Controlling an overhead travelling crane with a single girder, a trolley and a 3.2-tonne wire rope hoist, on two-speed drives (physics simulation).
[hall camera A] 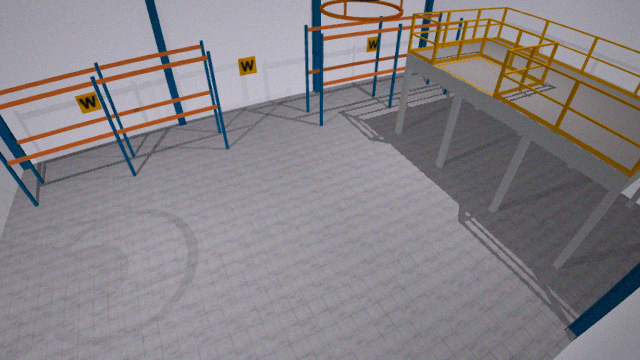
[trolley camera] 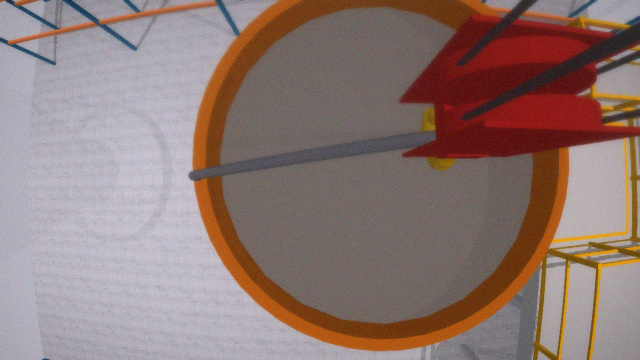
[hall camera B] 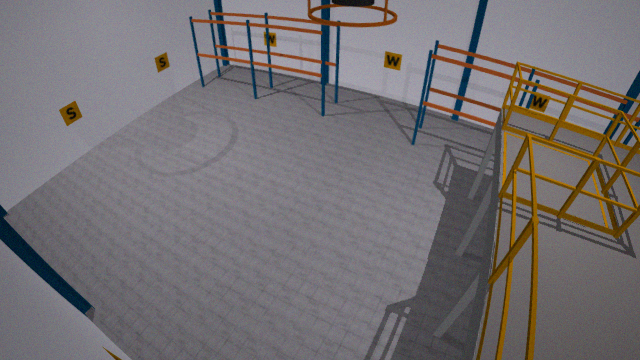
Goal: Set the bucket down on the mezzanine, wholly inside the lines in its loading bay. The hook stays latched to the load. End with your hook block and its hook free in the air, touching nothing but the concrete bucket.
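The orange concrete bucket (trolley camera: 545, 200) fills the middle of the trolley view. Its base ring shows at the top edge of hall camera A (hall camera A: 361, 18) and hall camera B (hall camera B: 352, 24); the rest is cut off above. It hangs in the air. The red hook block (trolley camera: 545, 112) is over the bucket's right half. My yellow hook (trolley camera: 441, 163), mostly hidden under the block, is latched on the bucket's grey bail. The mezzanine (hall camera A: 590, 165) (hall camera B: 580, 300) is on the right; the yellow bay line (trolley camera: 590, 237) (hall camera B: 504, 155) shows right of the bucket in the trolley view.
Yellow railings (hall camera A: 567, 106) (hall camera B: 534, 280) (trolley camera: 595, 310) edge the mezzanine, with gaps beside the bay. Blue and orange racks (hall camera A: 321, 80) (hall camera B: 252, 60) stand along the W wall. The bucket hides part of the mezzanine edge in the trolley view. A ring-shaped shadow lies on the floor.
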